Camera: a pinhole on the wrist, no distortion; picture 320 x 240 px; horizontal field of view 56.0 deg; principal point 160.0 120.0 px. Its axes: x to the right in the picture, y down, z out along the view. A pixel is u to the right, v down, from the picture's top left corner.
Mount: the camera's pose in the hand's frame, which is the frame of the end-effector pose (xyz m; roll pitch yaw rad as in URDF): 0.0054 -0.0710 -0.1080 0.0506 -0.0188 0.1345
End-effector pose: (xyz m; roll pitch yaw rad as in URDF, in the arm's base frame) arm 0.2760 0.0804 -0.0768 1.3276 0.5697 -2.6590
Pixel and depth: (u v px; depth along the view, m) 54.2 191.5 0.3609
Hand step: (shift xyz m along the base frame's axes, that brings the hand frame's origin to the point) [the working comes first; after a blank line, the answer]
In the camera's frame: -0.1269 0.0858 0.3609

-0.0345 0.2666 0.1069
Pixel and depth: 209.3 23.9 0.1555
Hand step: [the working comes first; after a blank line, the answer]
In the camera's frame: 0.0255 -0.0497 0.1555

-0.0081 0.0793 -0.1121
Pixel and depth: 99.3 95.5 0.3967
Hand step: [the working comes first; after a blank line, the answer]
In the camera's frame: -0.0800 -0.0323 0.3967

-0.0584 0.3182 -0.0122
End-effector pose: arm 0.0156 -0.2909 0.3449 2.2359 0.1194 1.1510
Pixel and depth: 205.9 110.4 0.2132
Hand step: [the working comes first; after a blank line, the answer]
In the camera's frame: 0.0325 -0.0068 0.2132

0.0361 0.0059 -0.1348
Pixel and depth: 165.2 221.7 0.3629
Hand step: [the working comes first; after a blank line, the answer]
In the camera's frame: 0.0063 0.1226 0.3629

0.1951 -0.1148 -0.1336
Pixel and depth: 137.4 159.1 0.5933
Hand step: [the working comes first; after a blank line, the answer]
In the camera's frame: -0.0446 0.0771 0.5933

0.2937 -0.2347 -0.3170
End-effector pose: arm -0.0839 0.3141 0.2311 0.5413 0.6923 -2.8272
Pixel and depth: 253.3 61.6 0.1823
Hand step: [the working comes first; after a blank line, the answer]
In the camera's frame: 0.0565 -0.0354 0.1823

-0.0915 0.1073 -0.0353
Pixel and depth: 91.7 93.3 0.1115
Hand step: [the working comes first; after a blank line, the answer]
In the camera's frame: -0.0253 -0.0099 0.1115

0.0171 0.0880 -0.0216
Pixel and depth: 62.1 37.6 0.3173
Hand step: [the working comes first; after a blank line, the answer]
In the camera's frame: -0.1032 -0.0869 0.3173

-0.0636 0.2580 0.1160
